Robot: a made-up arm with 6 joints. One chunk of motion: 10 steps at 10 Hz.
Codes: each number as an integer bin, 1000 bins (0 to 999) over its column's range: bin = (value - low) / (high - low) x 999, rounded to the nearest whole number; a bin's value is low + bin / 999 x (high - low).
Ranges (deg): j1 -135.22..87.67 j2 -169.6..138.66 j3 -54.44..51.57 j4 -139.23..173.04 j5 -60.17..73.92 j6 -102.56..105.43
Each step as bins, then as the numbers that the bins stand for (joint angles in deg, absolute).
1 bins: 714 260 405 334 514 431
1 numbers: 24.08 -89.37 -11.46 -34.83 8.82 -12.83
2 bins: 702 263 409 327 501 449
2 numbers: 21.41 -88.45 -11.04 -37.02 7.08 -9.08
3 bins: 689 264 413 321 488 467
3 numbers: 18.50 -88.14 -10.61 -38.89 5.33 -5.33
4 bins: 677 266 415 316 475 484
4 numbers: 15.83 -87.52 -10.40 -40.45 3.59 -1.79
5 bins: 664 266 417 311 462 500
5 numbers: 12.93 -87.52 -10.19 -42.02 1.84 1.54
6 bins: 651 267 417 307 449 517
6 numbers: 10.03 -87.21 -10.19 -43.27 0.10 5.08
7 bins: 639 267 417 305 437 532
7 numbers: 7.35 -87.21 -10.19 -43.89 -1.51 8.20
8 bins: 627 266 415 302 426 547
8 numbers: 4.67 -87.52 -10.40 -44.83 -2.99 11.32
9 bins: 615 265 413 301 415 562
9 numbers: 1.99 -87.83 -10.61 -45.14 -4.47 14.45
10 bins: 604 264 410 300 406 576
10 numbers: -0.46 -88.14 -10.93 -45.46 -5.67 17.36
